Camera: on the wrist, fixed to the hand. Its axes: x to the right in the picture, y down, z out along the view.
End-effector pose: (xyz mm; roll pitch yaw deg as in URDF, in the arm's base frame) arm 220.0 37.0 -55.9 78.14 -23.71 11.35
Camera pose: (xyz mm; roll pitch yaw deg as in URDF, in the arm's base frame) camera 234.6 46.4 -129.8 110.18 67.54 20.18
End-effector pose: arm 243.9 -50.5 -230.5 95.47 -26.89 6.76
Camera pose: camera 258.3 -20.4 -298.7 138.30 57.76 48.22
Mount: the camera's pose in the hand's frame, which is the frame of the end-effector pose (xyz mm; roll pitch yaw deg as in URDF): -14.9 -71.3 -21.5 11.69 15.22 -91.54
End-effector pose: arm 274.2 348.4 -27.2 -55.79 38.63 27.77
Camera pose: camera 316.8 305.4 18.7 -33.74 -31.60 -35.31
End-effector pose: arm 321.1 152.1 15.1 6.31 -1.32 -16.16
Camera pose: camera 288.4 90.3 -14.4 12.93 21.56 -107.24
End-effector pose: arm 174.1 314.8 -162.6 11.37 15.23 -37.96
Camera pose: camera 115.1 277.5 -192.6 -5.51 25.15 -137.02
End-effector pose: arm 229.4 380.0 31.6 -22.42 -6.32 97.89
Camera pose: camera 305.0 374.7 37.2 18.65 -6.98 5.61
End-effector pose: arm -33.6 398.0 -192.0 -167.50 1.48 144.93
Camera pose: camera -59.5 336.8 -155.2 -167.01 -27.75 -124.17
